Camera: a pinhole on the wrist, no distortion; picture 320 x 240 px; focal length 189.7 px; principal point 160.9 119.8 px. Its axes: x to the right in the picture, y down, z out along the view. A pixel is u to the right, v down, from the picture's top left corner.
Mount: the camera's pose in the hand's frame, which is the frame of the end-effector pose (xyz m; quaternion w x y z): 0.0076 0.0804 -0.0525 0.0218 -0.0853 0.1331 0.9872
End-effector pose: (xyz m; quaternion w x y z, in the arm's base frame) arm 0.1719 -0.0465 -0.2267 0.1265 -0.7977 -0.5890 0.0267
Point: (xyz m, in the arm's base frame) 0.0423 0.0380 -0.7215
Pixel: 130.7 213.3
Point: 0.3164 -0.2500 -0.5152
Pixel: 241.0 69.1
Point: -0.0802 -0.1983 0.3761
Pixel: behind the camera
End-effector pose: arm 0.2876 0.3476 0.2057 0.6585 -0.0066 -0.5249 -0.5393
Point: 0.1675 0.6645 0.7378
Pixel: 79.3 80.2
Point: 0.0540 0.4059 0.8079
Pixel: outside the picture
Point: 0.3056 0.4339 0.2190
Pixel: 247.7 224.0
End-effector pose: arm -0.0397 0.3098 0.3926 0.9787 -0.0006 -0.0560 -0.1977
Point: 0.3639 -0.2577 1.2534
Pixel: outside the picture
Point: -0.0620 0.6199 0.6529
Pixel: 193.9 67.6
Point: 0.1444 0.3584 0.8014
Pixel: 37.4 147.8
